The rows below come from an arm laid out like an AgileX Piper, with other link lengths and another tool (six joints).
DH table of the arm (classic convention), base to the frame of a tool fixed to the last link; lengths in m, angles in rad. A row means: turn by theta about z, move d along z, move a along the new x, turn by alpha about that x. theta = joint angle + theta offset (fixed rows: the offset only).
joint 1: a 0; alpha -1.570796; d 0.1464; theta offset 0
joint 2: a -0.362; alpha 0; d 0; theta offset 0.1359
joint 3: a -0.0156; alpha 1.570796; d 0; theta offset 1.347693
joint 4: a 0; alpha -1.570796; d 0.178; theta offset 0
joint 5: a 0; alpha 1.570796; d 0; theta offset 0
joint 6: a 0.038; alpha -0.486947; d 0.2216; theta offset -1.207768
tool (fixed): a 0; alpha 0; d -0.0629; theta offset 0
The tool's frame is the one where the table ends.
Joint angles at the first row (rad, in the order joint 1, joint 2, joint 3, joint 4, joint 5, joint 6):
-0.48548, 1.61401, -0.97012, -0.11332, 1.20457, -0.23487
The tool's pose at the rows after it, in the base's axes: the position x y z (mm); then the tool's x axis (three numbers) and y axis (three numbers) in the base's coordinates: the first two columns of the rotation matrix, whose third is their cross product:
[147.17 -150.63 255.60 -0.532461 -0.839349 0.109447 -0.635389 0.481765 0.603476]
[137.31 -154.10 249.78 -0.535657 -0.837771 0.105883 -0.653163 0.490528 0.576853]
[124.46 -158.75 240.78 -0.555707 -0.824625 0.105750 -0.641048 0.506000 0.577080]
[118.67 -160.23 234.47 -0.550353 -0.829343 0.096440 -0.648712 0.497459 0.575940]
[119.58 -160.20 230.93 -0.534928 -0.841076 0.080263 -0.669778 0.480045 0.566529]
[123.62 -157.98 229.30 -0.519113 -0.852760 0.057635 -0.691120 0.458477 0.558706]
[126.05 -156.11 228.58 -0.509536 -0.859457 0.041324 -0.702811 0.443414 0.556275]
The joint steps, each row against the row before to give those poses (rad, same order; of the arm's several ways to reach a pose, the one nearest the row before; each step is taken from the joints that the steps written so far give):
-0.04116, -0.04896, 0.08386, 0.00199, -0.05257, -0.02626
-0.04350, -0.02270, 0.06635, -0.00873, -0.08087, -0.03141
-0.05801, -0.00193, 0.06252, -0.00965, -0.06317, -0.02204
-0.03446, -0.00042, 0.04074, 0.00097, -0.04638, -0.03843
-0.01416, 0.00000, 0.01976, 0.01325, -0.03500, -0.04102
-0.00003, -0.00001, 0.00444, 0.02595, -0.01530, -0.03743
0.00000, -0.00001, 0.00004, 0.01938, -0.00287, -0.02520

